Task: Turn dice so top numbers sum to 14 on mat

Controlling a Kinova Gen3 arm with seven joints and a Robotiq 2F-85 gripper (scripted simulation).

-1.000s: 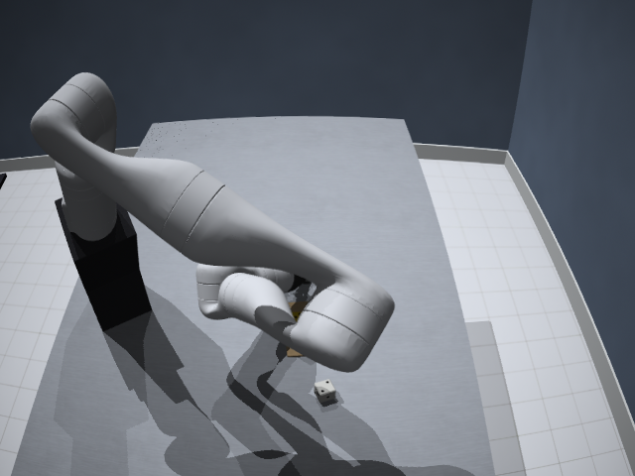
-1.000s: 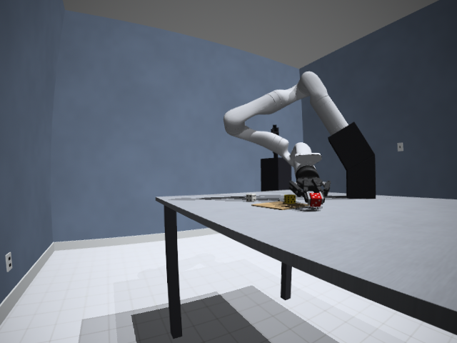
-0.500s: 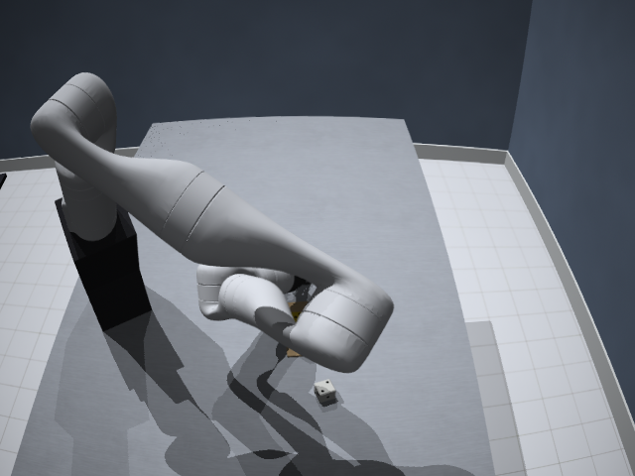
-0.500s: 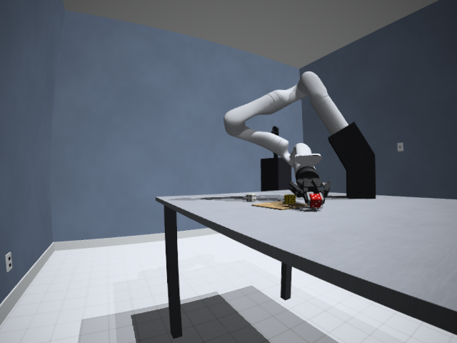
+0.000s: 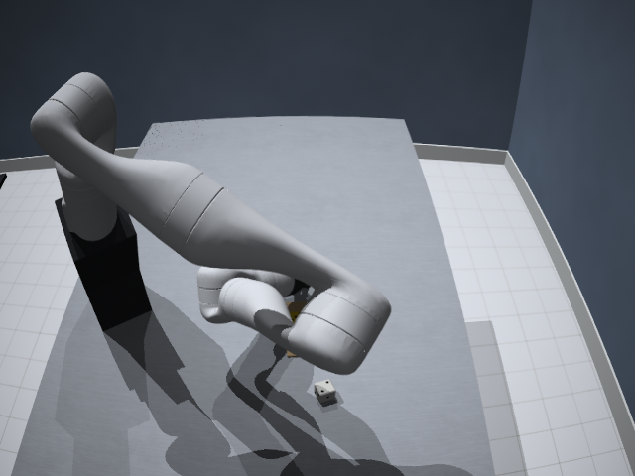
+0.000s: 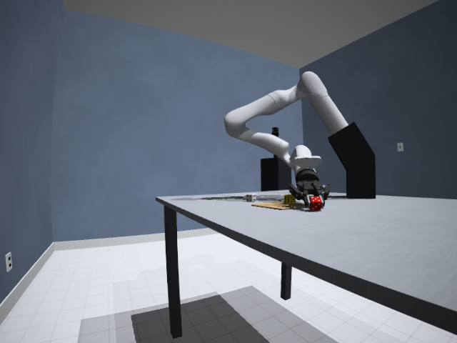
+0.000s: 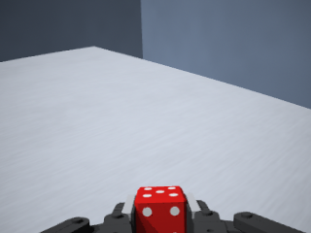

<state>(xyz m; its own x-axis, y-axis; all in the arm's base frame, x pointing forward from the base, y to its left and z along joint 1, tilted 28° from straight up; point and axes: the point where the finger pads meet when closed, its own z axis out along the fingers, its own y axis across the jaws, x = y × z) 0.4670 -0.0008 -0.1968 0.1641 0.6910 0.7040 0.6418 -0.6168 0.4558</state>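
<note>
Right now the red die is right at my hand. Round my hand: tan mat: 14 cm to the right, 2 cm below, 2 cm behind; yellow die: 13 cm to the right, 7 cm behind, 1 cm below; white die: 31 cm to the right, 5 cm behind, 1 cm below.
</note>
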